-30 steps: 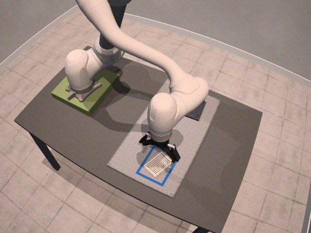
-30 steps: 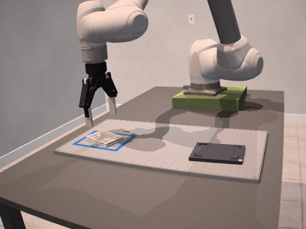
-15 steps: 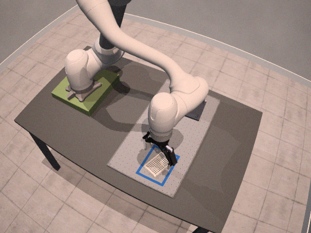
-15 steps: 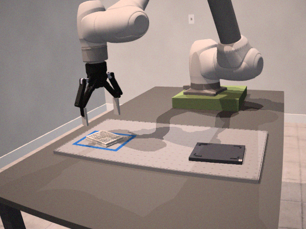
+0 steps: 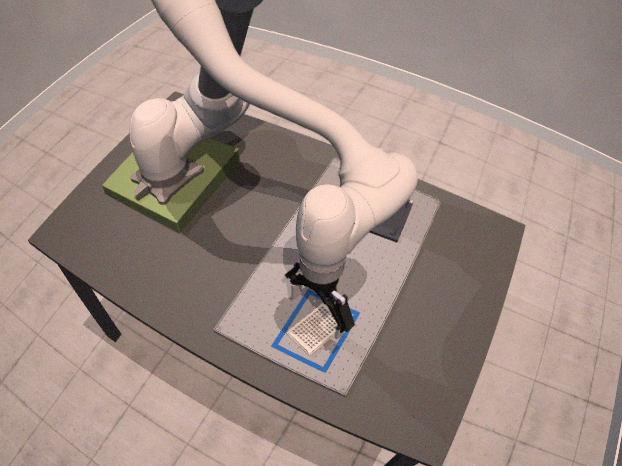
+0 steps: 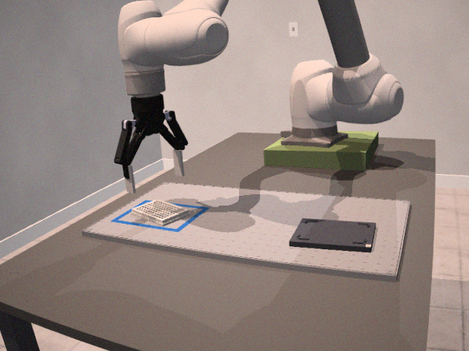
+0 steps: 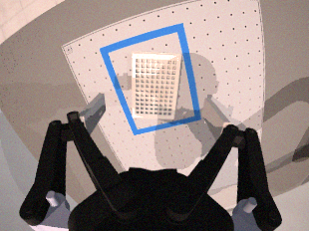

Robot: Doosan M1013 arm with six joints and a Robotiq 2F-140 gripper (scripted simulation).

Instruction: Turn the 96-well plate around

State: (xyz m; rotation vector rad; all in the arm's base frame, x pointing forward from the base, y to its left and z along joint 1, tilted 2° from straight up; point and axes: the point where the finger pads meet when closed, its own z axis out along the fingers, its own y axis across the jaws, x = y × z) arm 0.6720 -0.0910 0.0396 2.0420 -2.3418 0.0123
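The white 96-well plate lies 80 mm below my hand. Round my hand: pale A1 mark: 40 mm behind, 510 mm to the left, 80 mm below; dark plate nest N1: 70 mm behind, 420 mm to the left, 80 mm below.
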